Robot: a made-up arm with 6 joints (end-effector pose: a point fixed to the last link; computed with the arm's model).
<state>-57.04 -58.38 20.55 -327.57 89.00 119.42</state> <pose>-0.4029 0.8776 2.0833 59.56 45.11 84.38</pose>
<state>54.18 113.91 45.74 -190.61 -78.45 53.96</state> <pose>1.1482 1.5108 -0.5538 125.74 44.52 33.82</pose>
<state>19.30 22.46 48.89 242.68 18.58 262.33</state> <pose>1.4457 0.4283 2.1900 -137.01 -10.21 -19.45</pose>
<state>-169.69 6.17 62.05 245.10 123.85 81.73</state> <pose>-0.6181 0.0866 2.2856 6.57 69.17 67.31</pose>
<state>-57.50 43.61 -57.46 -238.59 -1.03 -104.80</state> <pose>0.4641 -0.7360 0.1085 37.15 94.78 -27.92</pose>
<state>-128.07 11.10 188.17 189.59 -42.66 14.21</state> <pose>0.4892 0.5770 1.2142 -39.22 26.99 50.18</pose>
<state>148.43 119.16 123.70 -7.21 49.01 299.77</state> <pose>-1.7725 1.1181 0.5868 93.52 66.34 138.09</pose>
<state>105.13 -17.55 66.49 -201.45 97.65 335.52</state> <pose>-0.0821 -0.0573 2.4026 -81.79 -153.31 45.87</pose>
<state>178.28 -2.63 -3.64 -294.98 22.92 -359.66</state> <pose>-1.2799 -0.0534 1.8314 -25.88 89.94 -140.35</pose>
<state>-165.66 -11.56 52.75 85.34 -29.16 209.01</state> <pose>-0.2856 0.0573 2.6794 -74.79 -101.73 -99.21</pose>
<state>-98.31 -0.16 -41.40 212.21 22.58 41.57</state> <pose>-0.2157 -1.1084 0.9313 107.94 -64.04 -127.50</pose>
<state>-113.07 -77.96 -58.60 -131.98 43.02 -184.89</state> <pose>-0.1931 -0.1169 1.2504 -3.34 53.73 -132.33</pose>
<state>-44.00 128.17 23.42 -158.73 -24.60 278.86</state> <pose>0.7409 -0.6609 -1.2470 -62.03 65.55 50.81</pose>
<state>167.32 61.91 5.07 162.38 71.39 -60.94</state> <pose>-1.5775 0.2785 0.2117 58.48 30.88 -54.61</pose>
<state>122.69 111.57 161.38 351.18 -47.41 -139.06</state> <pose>-0.9855 1.4812 1.0546 69.96 144.44 47.70</pose>
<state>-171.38 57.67 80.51 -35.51 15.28 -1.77</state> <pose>-1.9659 -0.2578 1.8241 -48.64 -57.95 -151.60</pose>
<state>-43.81 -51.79 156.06 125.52 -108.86 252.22</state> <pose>-0.9899 0.6721 0.4791 -71.58 101.40 -38.02</pose>
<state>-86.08 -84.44 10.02 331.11 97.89 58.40</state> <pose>-0.2169 1.3457 1.5041 56.94 120.73 56.05</pose>
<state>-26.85 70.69 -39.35 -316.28 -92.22 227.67</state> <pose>0.6813 -0.5461 0.0441 -35.59 83.12 -146.44</pose>
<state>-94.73 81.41 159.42 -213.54 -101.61 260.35</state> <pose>-0.2156 -0.8995 1.6517 53.91 92.50 86.26</pose>
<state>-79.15 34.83 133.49 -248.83 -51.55 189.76</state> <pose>-0.1328 -0.3161 2.4128 -20.46 -143.86 -6.32</pose>
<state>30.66 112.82 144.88 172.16 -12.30 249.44</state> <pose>1.6694 0.9809 1.0376 -45.14 -52.33 1.62</pose>
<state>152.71 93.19 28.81 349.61 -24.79 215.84</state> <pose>-1.5951 0.8008 -0.4665 -1.96 92.99 -3.31</pose>
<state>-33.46 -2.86 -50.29 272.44 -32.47 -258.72</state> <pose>0.9517 -0.4618 0.8986 13.08 40.61 4.09</pose>
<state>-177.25 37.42 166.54 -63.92 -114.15 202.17</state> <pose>-0.1687 -0.2214 1.9163 70.17 -121.65 -68.57</pose>
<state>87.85 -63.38 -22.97 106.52 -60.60 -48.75</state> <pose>0.2120 -0.1418 1.9194 -5.64 -31.20 9.43</pose>
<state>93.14 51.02 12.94 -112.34 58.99 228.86</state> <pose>0.1036 1.8750 0.6758 -162.37 -18.78 54.01</pose>
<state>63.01 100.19 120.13 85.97 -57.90 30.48</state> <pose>1.1380 1.7504 0.9504 -100.92 -9.27 -3.03</pose>
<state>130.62 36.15 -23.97 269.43 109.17 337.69</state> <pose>-0.7081 1.2027 0.7839 56.23 -0.63 35.49</pose>
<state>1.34 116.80 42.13 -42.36 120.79 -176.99</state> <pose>1.6610 -0.1117 -0.5302 148.64 -61.73 61.57</pose>
